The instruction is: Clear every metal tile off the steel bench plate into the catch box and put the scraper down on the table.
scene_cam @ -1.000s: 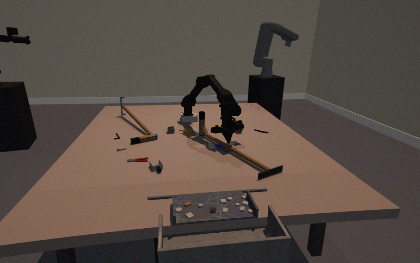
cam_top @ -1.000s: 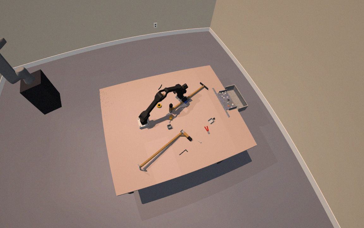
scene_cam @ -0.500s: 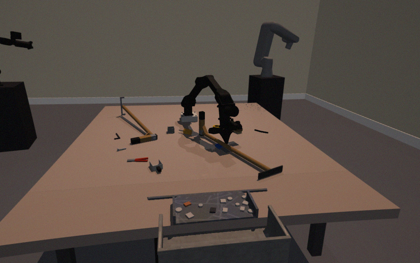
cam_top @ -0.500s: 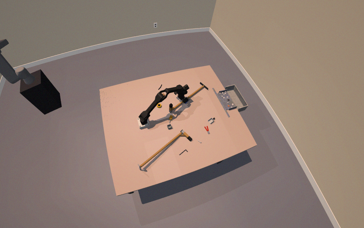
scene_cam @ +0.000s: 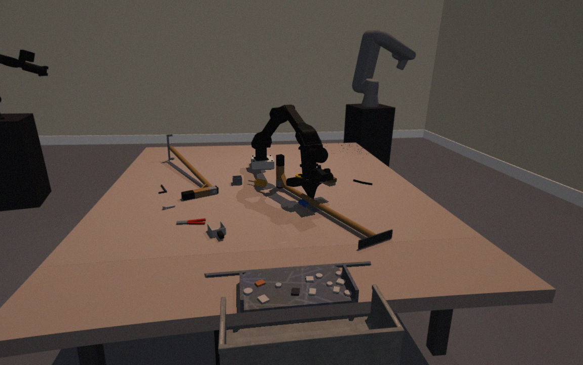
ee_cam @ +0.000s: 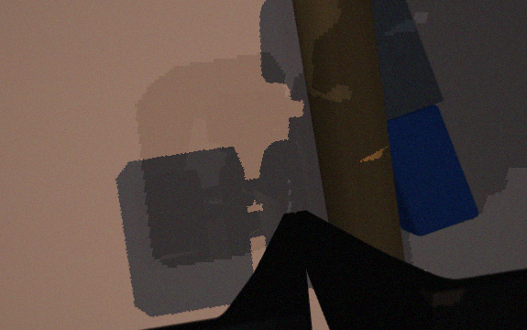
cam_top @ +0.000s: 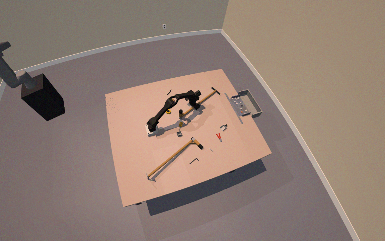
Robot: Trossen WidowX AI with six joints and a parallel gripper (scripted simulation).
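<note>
Now: the blue-handled putty knife 40 mm ahead of my gripper tip and 30 mm to the right of it. The rest, counted from my gripper tip: yellow tape roll (280 mm behind, 60 mm to the left); wood block (200 mm behind, 160 mm to the left, 10 mm above); long scraper (80 mm ahead, 60 mm above).
</note>
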